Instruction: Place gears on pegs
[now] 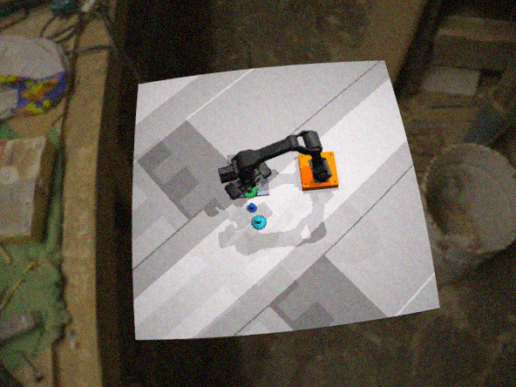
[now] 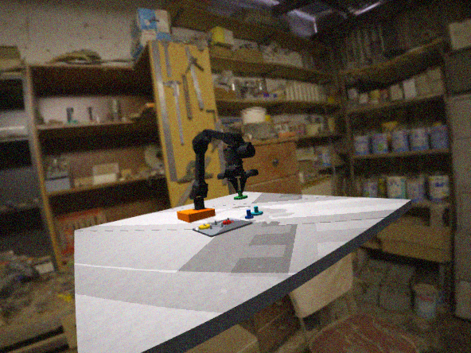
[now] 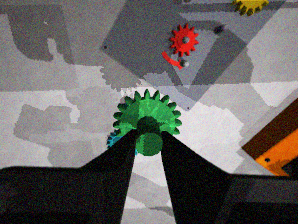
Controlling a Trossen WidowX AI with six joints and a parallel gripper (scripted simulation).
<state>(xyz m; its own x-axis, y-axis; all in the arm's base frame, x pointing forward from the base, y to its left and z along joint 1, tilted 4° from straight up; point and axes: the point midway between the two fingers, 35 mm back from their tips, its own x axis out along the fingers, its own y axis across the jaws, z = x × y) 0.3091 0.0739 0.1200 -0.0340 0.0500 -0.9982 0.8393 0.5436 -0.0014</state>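
Right now the red gear is 11 cm below my gripper tip, 10 cm to the right of it and 1 cm ahead of it. From my gripper tip the other things lie so: teal gear: 11 cm below, 10 cm to the left, 3 cm behind; then blue gear: 11 cm below, 3 cm to the left; then green gear: 1 cm below.
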